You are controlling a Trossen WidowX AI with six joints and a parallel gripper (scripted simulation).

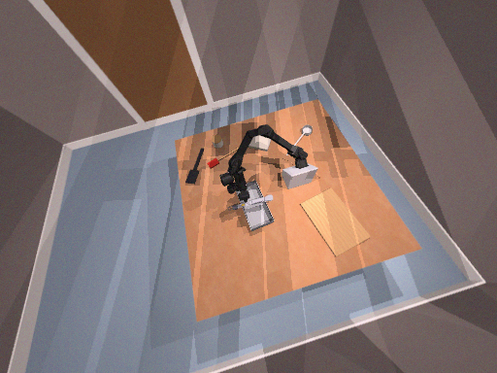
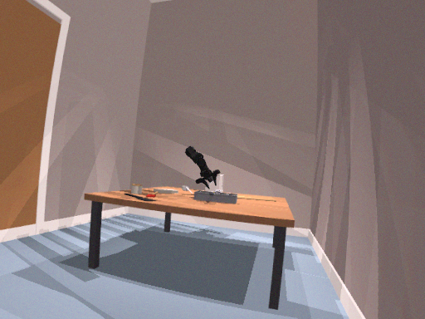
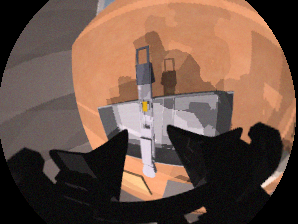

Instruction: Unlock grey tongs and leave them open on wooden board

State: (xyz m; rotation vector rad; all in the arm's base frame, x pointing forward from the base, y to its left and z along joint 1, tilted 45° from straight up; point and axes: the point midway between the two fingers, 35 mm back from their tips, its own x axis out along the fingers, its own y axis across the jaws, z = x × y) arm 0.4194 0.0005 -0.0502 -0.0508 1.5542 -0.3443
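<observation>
The yellow lock piece lies 30 mm ahead of my gripper tip, 10 mm to the left of it and 30 mm below it. Also, from my gripper tip: red spatula: 40 mm ahead, 430 mm to the right, 90 mm below; then grey roasting tin: 40 mm behind, 30 mm to the left, 70 mm below; then black spatula: 250 mm ahead, 450 mm to the right, 100 mm below.
</observation>
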